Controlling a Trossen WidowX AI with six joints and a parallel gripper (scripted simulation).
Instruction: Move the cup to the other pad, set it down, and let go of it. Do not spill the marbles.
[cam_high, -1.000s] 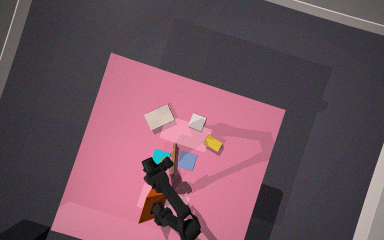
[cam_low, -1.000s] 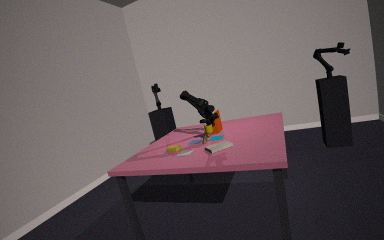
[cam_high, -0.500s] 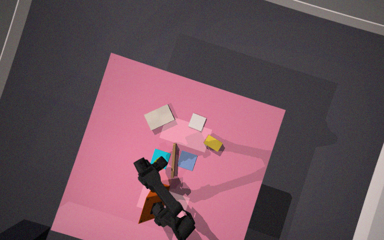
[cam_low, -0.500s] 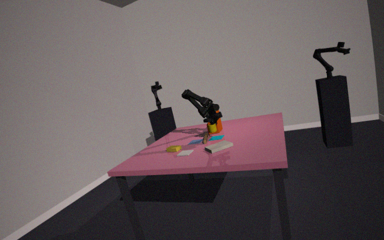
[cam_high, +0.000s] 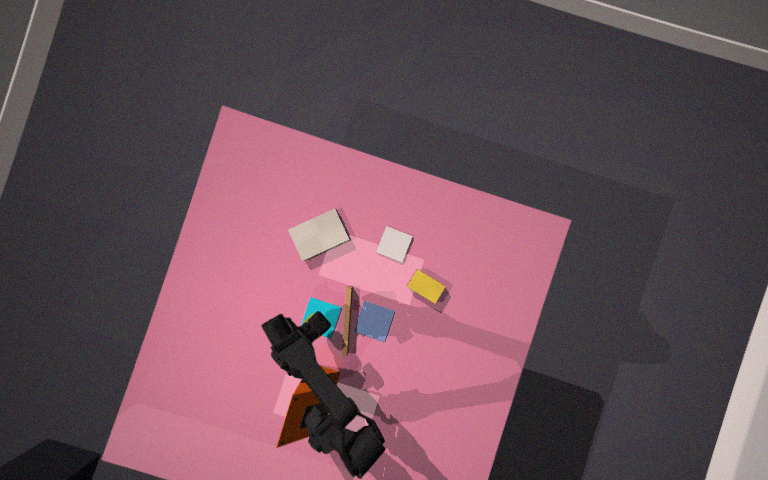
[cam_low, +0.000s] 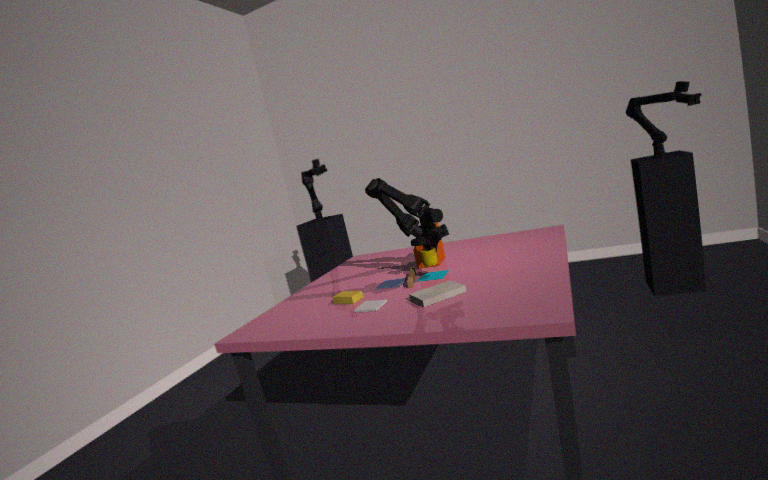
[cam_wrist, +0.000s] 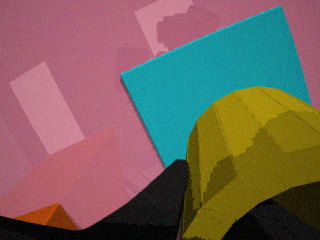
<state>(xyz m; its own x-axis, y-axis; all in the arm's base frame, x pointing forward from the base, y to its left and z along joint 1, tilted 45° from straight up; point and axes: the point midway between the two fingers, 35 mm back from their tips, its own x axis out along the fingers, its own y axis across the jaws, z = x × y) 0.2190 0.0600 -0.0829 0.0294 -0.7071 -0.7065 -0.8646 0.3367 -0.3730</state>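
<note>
My gripper tip is 2 cm short of the cyan pad, 2 cm to the left of it and 9 cm above it. Also, from my gripper tip: yellow cup 2 cm ahead, 2 cm to the right; then light grey tile 36 cm ahead, 18 cm to the right, 8 cm below; then thin wooden bar 5 cm ahead, 11 cm to the right, 8 cm below.
</note>
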